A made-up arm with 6 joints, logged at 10 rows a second.
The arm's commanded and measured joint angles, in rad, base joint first. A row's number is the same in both.
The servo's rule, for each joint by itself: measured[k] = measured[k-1] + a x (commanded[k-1-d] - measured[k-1]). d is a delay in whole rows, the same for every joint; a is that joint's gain. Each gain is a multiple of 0.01, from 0.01 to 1. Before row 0 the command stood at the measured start. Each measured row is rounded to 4 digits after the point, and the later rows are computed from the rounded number. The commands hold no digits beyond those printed.
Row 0, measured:
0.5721, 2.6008, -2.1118, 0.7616, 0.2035, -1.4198
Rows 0 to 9, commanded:
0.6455, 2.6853, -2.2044, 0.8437, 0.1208, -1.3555
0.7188, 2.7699, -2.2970, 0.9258, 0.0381, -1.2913
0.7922, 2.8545, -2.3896, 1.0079, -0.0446, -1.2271
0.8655, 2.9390, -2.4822, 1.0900, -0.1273, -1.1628
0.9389, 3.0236, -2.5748, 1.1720, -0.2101, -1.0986
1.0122, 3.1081, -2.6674, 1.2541, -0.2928, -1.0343
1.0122, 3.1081, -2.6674, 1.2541, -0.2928, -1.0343
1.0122, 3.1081, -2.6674, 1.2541, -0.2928, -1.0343
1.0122, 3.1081, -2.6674, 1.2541, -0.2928, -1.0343
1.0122, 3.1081, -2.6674, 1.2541, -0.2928, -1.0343
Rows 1 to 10, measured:
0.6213, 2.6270, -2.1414, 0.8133, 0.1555, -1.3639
0.6866, 2.6713, -2.1912, 0.8842, 0.0874, -1.3007
0.7574, 2.7281, -2.2547, 0.9621, 0.0108, -1.2367
0.8298, 2.7935, -2.3275, 1.0427, -0.0693, -1.1724
0.9029, 2.8648, -2.4066, 1.1242, -0.1510, -1.1082
0.9761, 2.9402, -2.4901, 1.2060, -0.2332, -1.0439
1.0003, 2.9922, -2.5468, 1.2363, -0.2678, -1.0355
1.0083, 3.0281, -2.5854, 1.2475, -0.2823, -1.0345
1.0109, 3.0529, -2.6116, 1.2517, -0.2884, -1.0343
1.0118, 3.0700, -2.6295, 1.2532, -0.2910, -1.0343
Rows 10 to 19, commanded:
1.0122, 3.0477, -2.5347, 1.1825, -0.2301, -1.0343
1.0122, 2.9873, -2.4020, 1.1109, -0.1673, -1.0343
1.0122, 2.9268, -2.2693, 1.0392, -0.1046, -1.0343
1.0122, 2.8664, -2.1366, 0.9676, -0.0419, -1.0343
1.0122, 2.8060, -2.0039, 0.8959, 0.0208, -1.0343
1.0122, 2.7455, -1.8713, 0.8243, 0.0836, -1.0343
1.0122, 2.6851, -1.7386, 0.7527, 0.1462, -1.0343
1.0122, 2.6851, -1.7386, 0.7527, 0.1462, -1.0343
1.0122, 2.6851, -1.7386, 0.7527, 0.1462, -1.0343
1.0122, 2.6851, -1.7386, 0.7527, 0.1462, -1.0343
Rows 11 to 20, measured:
1.0121, 3.0631, -2.5992, 1.2087, -0.2557, -1.0343
1.0122, 3.0396, -2.5361, 1.1471, -0.2044, -1.0343
1.0122, 3.0046, -2.4507, 1.0791, -0.1465, -1.0343
1.0122, 2.9618, -2.3502, 1.0089, -0.0858, -1.0343
1.0122, 2.9135, -2.2394, 0.9377, -0.0240, -1.0343
1.0122, 2.8614, -2.1216, 0.8663, 0.0384, -1.0343
1.0122, 2.8067, -1.9990, 0.7947, 0.1009, -1.0343
1.0122, 2.7690, -1.9157, 0.7682, 0.1272, -1.0343
1.0122, 2.7430, -1.8590, 0.7584, 0.1382, -1.0343
1.0122, 2.7251, -1.8205, 0.7548, 0.1428, -1.0343

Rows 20 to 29, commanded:
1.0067, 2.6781, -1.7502, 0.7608, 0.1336, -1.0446
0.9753, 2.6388, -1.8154, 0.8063, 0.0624, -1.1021
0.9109, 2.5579, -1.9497, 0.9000, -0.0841, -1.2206
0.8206, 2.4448, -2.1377, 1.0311, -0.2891, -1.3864
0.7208, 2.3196, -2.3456, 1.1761, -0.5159, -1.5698
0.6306, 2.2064, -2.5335, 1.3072, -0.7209, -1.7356
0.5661, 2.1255, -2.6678, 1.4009, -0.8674, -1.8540
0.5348, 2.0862, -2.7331, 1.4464, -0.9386, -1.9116
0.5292, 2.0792, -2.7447, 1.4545, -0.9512, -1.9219
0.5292, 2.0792, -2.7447, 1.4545, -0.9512, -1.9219
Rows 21 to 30, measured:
1.0085, 2.7105, -1.7980, 0.7586, 0.1375, -1.0433
0.9863, 2.6883, -1.8036, 0.7887, 0.0939, -1.0945
0.9358, 2.6479, -1.8504, 0.8588, -0.0093, -1.2042
0.8586, 2.5849, -1.9423, 0.9673, -0.1716, -1.3627
0.7663, 2.5027, -2.0714, 1.0988, -0.3713, -1.5429
0.6754, 2.4108, -2.2193, 1.2301, -0.5741, -1.7105
0.6022, 2.3224, -2.3628, 1.3377, -0.7442, -1.8353
0.5570, 2.2492, -2.4813, 1.4062, -0.8570, -1.9017
0.5384, 2.1965, -2.5656, 1.4366, -0.9116, -1.9193
0.5322, 2.1601, -2.6229, 1.4479, -0.9346, -1.9216

